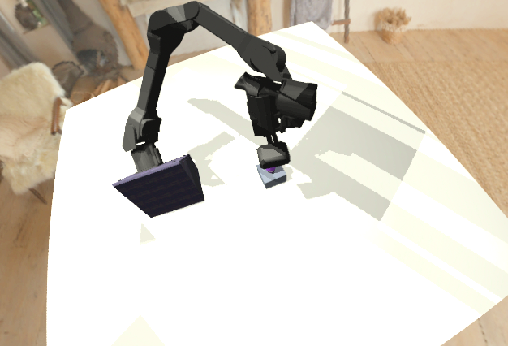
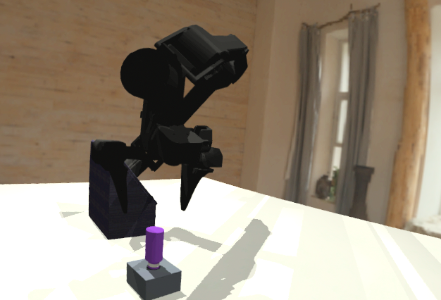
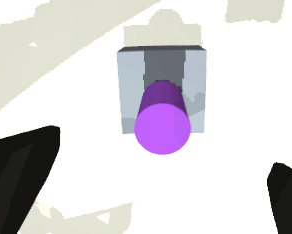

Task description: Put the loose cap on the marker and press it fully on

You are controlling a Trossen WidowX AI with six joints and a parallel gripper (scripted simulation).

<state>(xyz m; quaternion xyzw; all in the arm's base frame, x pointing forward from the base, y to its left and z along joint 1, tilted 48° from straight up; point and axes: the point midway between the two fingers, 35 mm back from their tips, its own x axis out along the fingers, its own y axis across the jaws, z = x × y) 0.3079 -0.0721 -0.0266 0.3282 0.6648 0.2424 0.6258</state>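
The purple cap lies 5 cm below my gripper tip. Round my gripper tip: dark grey holder block: 11 cm below.
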